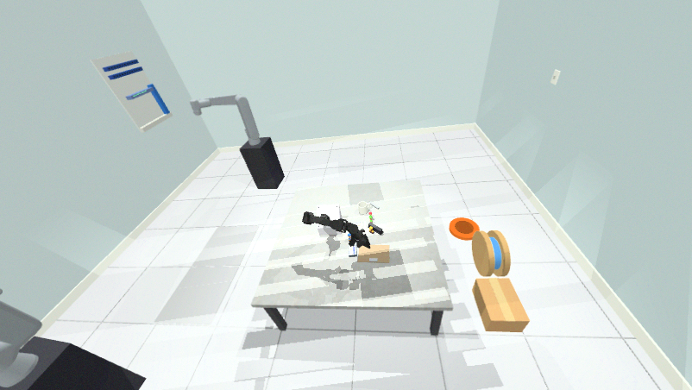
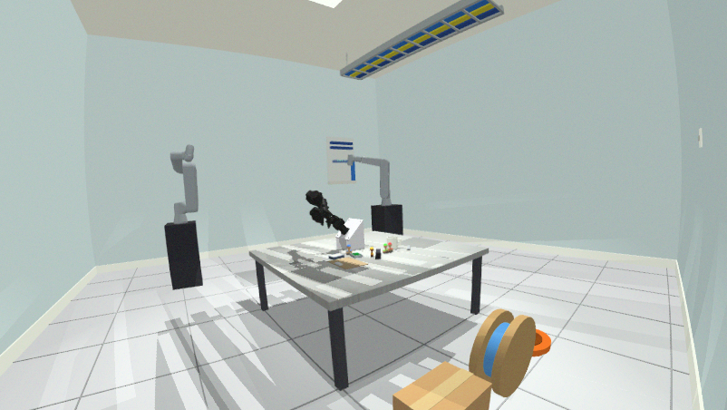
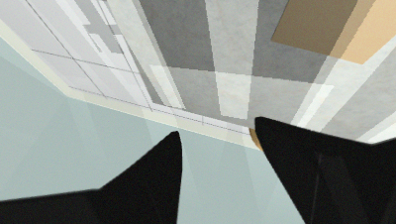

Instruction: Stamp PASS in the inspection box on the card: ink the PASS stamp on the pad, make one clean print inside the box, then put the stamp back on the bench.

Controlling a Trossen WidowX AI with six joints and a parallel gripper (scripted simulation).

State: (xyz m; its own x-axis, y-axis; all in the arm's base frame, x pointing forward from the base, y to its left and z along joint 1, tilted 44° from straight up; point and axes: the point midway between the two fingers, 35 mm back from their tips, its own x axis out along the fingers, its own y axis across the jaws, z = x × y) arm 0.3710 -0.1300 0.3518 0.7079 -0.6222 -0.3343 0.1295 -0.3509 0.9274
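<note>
The green-knobbed stamp is 46 cm to the left of my gripper tip, 22 cm below it and 5 cm behind it. Also, from my gripper tip: black block: 37 cm to the left, 23 cm below, 1 cm behind; then yellow-knobbed stamp: 34 cm to the left, 22 cm below, 4 cm behind; then green ink pad: 26 cm to the left, 24 cm below, 12 cm behind.
</note>
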